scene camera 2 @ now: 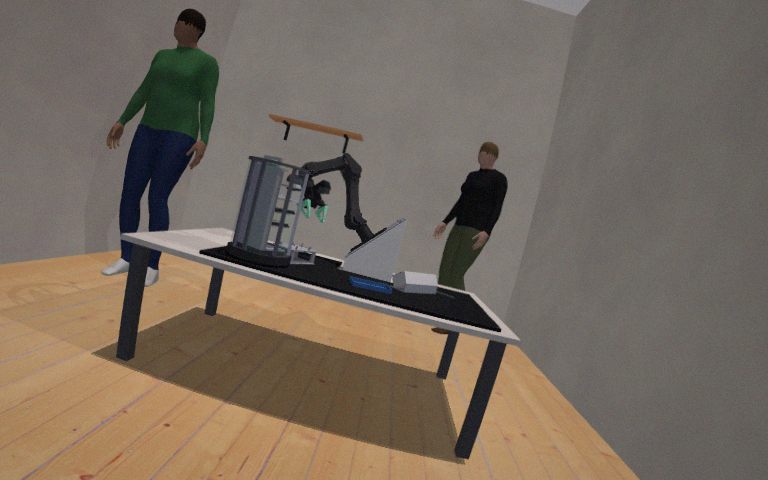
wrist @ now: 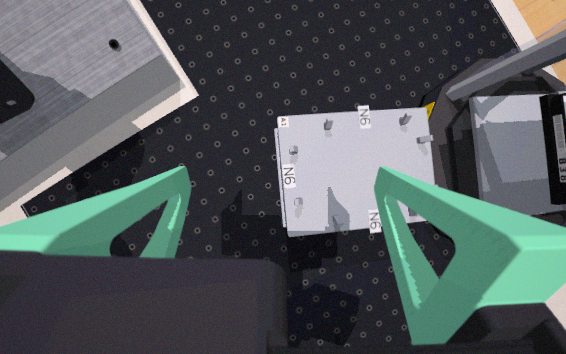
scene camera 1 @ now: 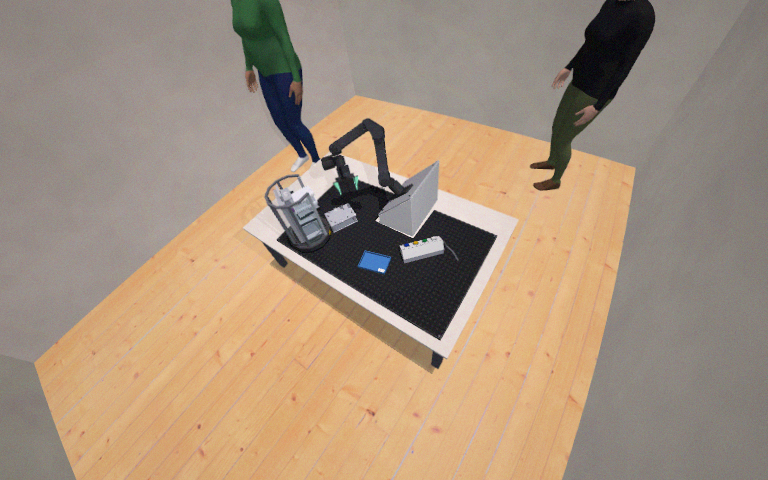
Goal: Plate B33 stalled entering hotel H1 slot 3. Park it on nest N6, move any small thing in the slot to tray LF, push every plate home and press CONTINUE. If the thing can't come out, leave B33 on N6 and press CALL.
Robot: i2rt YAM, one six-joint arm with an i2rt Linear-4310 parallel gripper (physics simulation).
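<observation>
My gripper is open and empty, above the mat near nest N6. Nest N6 is a light grey block with small pegs and N6 labels; its top bears no plate. The round hotel tower stands beside it. In the wrist view, a plate with a dark, barcoded edge label, perhaps B38, shows at the right in the tower. B33, slot 3 and any small thing in it cannot be made out. A blue tray lies on the mat, its label unreadable. A button box lies beside it.
The arm stands on a grey wedge-shaped base. A cable trails from the button box. A person in green stands behind the tower's side; a person in black stands beyond the table.
</observation>
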